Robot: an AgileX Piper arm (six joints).
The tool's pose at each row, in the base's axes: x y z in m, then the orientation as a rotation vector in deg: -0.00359 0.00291 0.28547 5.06 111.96 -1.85; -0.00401 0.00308 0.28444 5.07 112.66 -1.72; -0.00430 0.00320 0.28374 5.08 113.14 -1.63; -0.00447 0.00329 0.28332 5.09 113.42 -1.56; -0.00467 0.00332 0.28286 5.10 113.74 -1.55; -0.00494 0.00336 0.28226 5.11 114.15 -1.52; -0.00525 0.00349 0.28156 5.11 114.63 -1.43; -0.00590 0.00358 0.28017 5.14 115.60 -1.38; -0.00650 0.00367 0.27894 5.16 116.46 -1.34; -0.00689 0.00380 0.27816 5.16 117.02 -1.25; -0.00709 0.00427 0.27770 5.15 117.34 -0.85
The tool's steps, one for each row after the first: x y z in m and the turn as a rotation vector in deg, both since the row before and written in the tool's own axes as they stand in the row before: 0.00112 0.00012 -0.00001 -0.08 0.70 0.04; 0.00076 0.00008 0.00000 -0.05 0.48 0.03; 0.00046 0.00007 0.00000 -0.04 0.28 0.03; 0.00050 0.00000 0.00000 0.00 0.32 0.00; 0.00066 0.00001 -0.00001 -0.01 0.41 0.00; 0.00077 0.00009 0.00000 -0.06 0.48 0.02; 0.00154 0.00001 -0.00001 -0.01 0.97 0.01; 0.00137 0.00002 -0.00001 -0.01 0.86 0.00; 0.00088 0.00008 -0.00001 -0.05 0.56 0.02; 0.00053 0.00044 0.00001 -0.28 0.33 0.15
